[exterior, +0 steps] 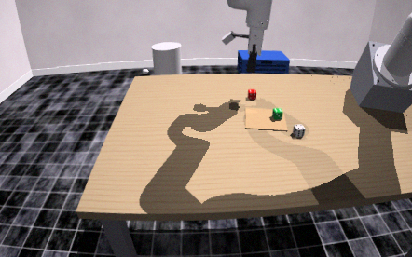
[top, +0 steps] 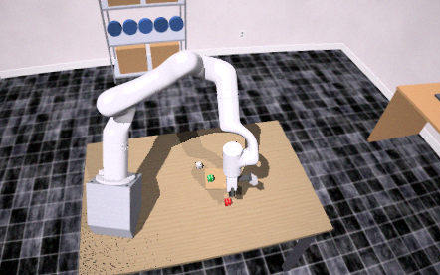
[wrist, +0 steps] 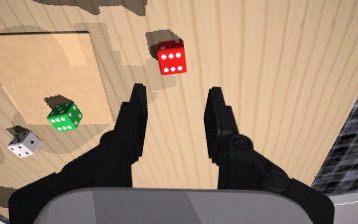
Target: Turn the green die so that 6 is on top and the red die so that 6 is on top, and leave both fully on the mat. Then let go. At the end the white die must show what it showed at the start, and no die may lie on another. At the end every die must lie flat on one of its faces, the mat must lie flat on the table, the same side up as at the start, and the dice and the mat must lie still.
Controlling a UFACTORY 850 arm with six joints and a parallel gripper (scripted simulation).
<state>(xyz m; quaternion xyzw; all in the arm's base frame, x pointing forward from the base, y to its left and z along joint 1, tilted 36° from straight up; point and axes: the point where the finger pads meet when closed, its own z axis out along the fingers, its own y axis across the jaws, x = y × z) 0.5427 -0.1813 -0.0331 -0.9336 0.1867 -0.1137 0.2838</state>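
Right now the red die is 1 cm behind my hand, 1 cm to the left of it and 12 cm below it. Also, from my hand: tan mat 1 cm behind, 18 cm to the left, 13 cm below; then green die 5 cm behind, 18 cm to the left, 12 cm below; then white die 9 cm behind, 28 cm to the left, 12 cm below.
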